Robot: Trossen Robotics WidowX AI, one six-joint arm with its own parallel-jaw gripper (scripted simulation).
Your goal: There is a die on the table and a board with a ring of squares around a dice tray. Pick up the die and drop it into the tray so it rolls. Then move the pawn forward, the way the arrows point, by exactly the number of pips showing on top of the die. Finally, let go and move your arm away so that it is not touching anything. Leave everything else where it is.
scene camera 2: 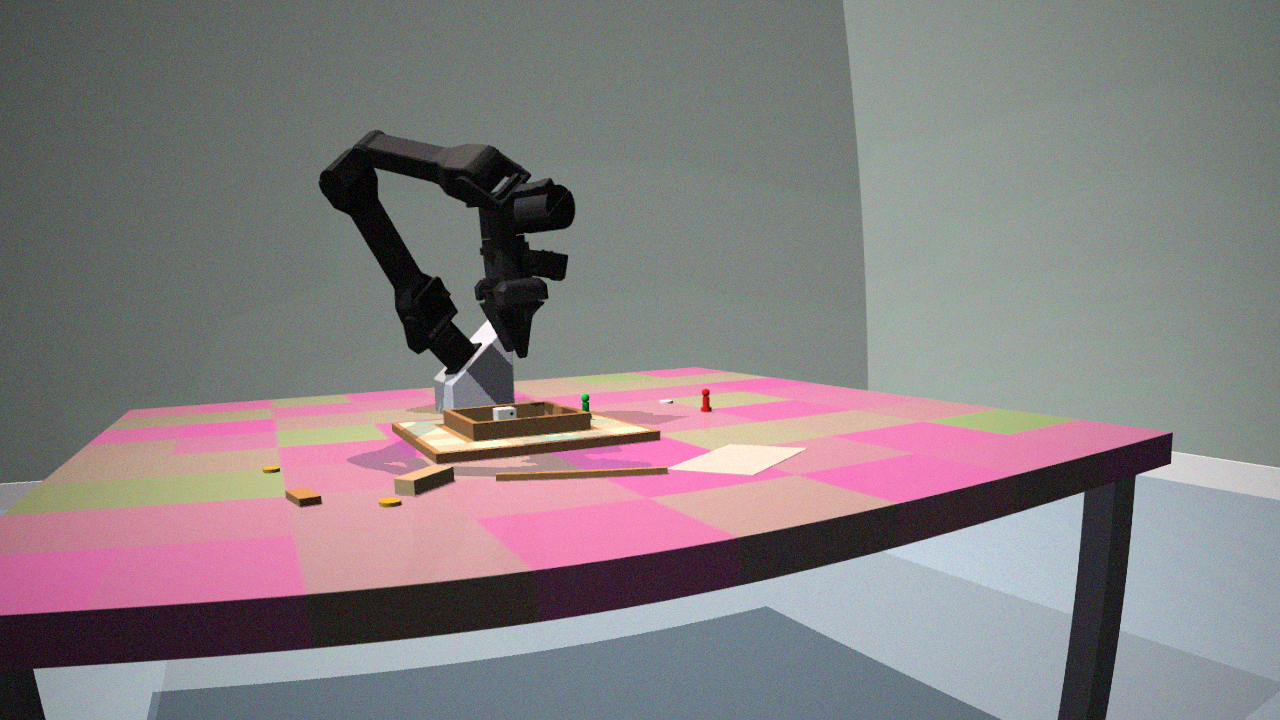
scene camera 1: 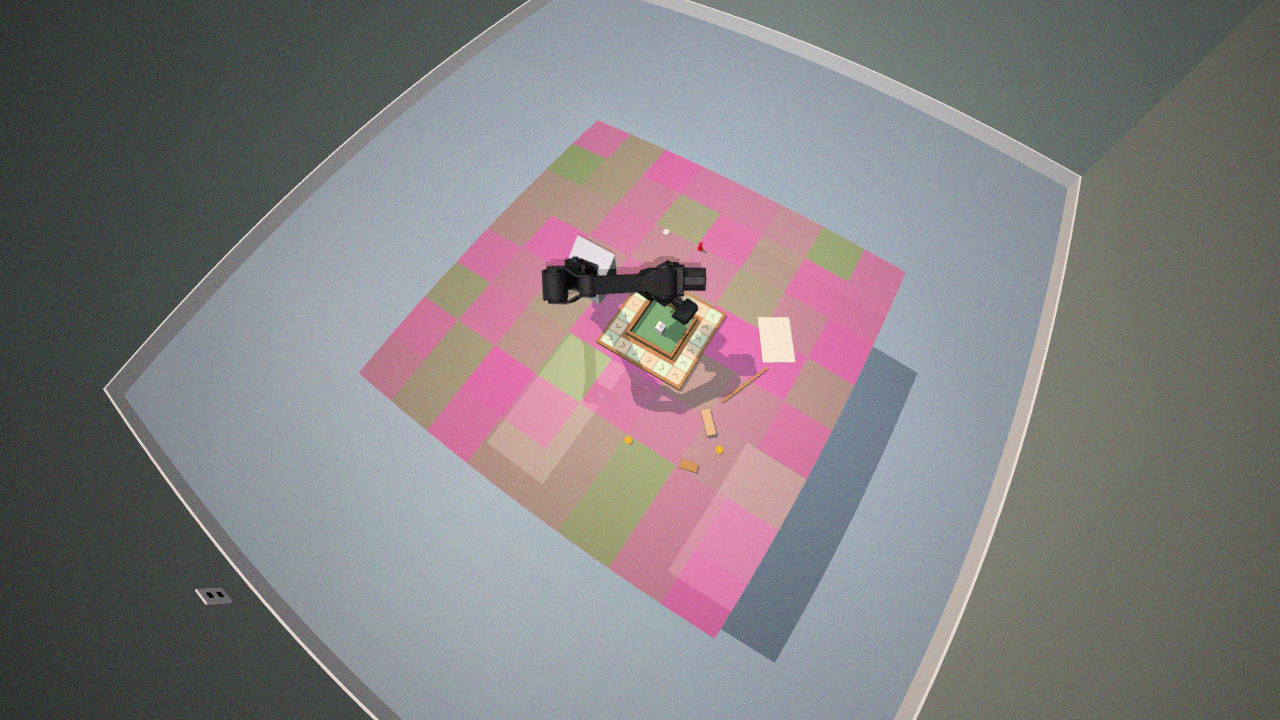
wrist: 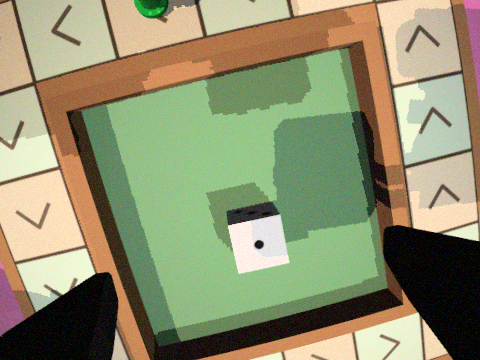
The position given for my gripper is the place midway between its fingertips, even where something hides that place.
Observation:
My gripper [scene camera 2: 516,354] is open and holds nothing. Further things: a white die [wrist: 257,236], a white sheet [scene camera 2: 732,459], a thin wooden stick [scene camera 2: 644,471], a green dice tray [scene camera 1: 645,328] and an arrow square [wrist: 51,256].
The white sheet is seen too in scene camera 1 [scene camera 1: 775,334]. My gripper is seen too in scene camera 1 [scene camera 1: 663,308] and in the wrist view [wrist: 253,265]. The green dice tray shows as well in the wrist view [wrist: 173,162]. The wrist view misses the white sheet: it is out of frame. The wrist view does not show the thin wooden stick: it is out of frame.

